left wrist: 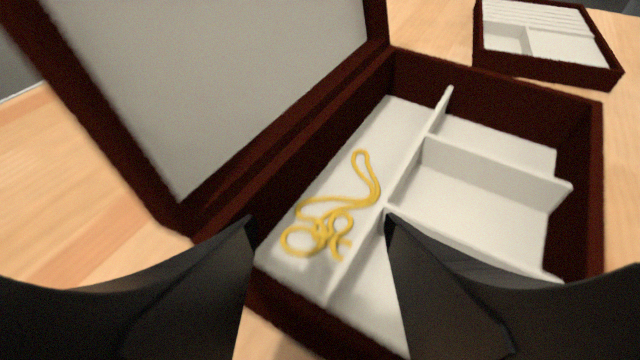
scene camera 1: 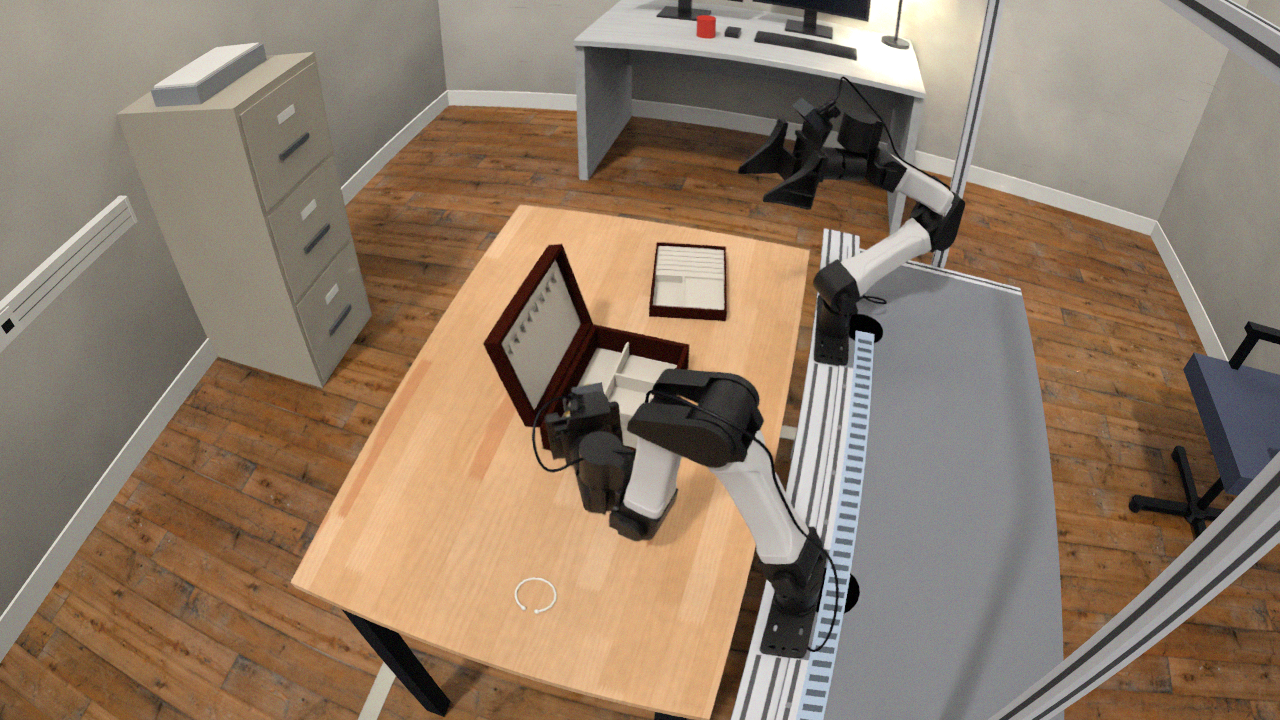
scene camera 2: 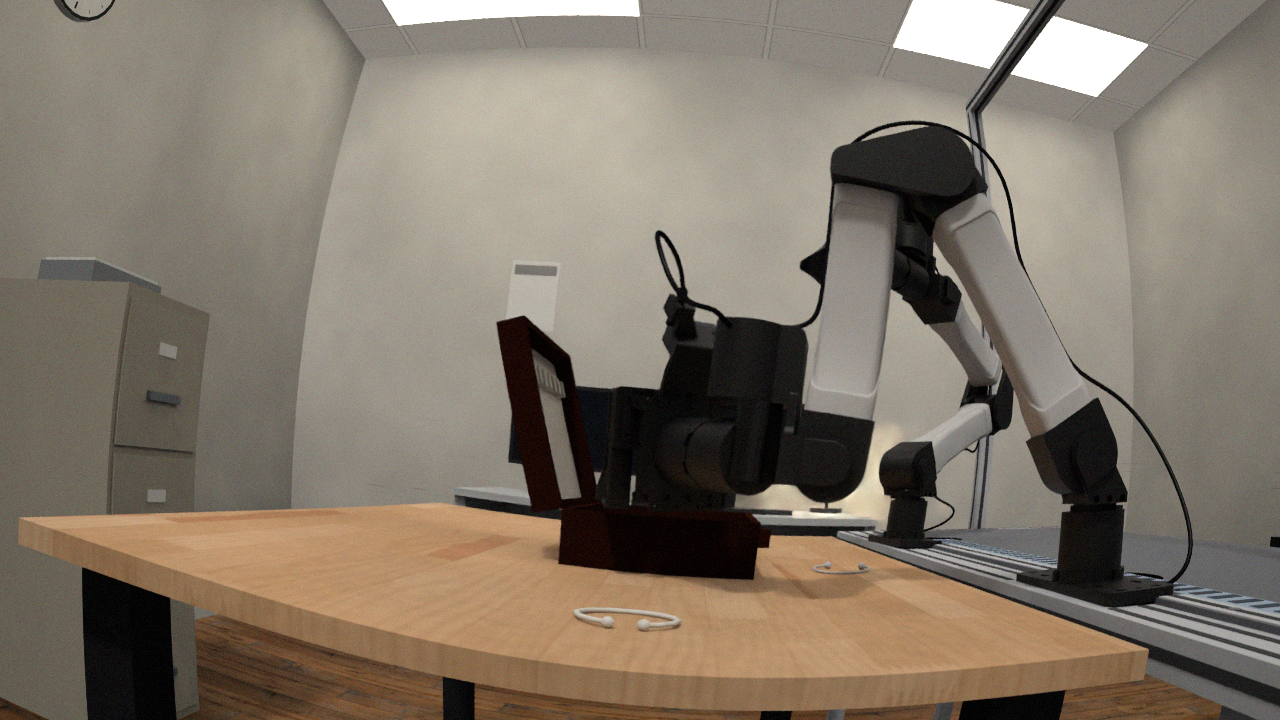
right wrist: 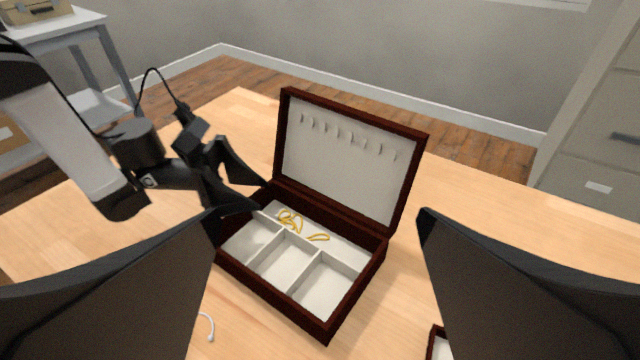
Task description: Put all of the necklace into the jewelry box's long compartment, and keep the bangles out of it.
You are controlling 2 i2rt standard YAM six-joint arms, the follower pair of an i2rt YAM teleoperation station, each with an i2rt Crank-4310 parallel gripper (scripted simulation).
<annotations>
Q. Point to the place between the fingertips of my left gripper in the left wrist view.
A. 320, 218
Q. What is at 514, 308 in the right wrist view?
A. My right gripper.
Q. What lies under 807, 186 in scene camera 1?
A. My right gripper.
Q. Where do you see a separate tray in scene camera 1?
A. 702, 267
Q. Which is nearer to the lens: the jewelry box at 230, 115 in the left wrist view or the separate tray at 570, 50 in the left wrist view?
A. The jewelry box.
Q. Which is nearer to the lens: the jewelry box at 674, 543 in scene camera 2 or the white bangle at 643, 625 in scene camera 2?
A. The white bangle.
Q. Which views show the jewelry box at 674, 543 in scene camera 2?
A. The left wrist view, scene camera 1, scene camera 2 and the right wrist view: all of them.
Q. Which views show my left gripper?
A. The left wrist view, scene camera 1, scene camera 2 and the right wrist view: all of them.
</annotations>
